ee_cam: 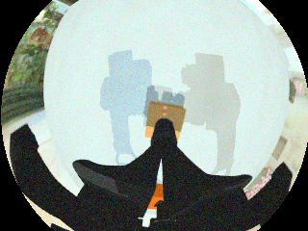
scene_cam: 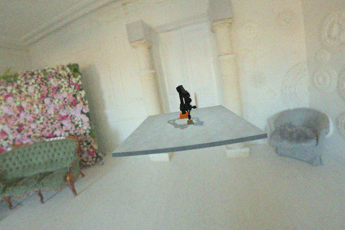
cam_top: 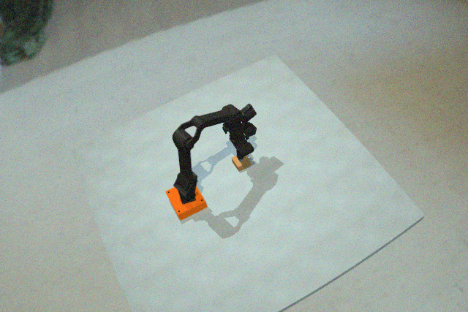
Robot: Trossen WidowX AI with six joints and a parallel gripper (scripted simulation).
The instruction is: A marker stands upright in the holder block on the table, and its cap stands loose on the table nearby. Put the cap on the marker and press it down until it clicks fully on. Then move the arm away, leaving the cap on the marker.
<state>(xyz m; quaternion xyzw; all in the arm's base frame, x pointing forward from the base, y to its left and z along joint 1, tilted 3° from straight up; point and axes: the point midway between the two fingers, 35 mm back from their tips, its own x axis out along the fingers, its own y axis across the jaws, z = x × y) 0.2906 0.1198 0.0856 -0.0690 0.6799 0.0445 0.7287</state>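
The marker cap lies 20 mm below my gripper tip and 10 mm behind it.
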